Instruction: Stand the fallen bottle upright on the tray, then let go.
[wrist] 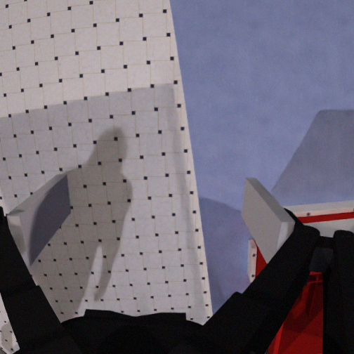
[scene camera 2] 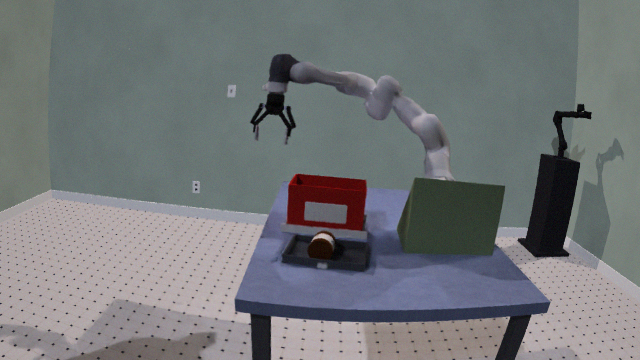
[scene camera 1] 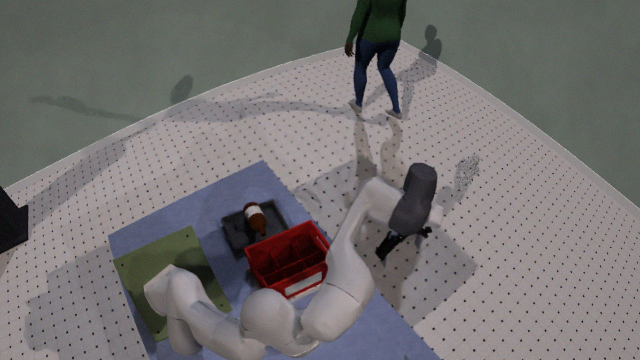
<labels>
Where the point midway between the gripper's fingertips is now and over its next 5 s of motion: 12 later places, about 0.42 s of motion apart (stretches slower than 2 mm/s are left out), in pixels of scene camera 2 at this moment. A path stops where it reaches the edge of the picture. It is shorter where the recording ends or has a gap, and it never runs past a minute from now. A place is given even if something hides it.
The gripper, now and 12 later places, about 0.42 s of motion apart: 270,142; 275,142; 283,140; 301,138; 304,138; 319,135; 343,133; 346,133; 340,164; 334,194; 333,196; 328,220; 327,221
</labels>
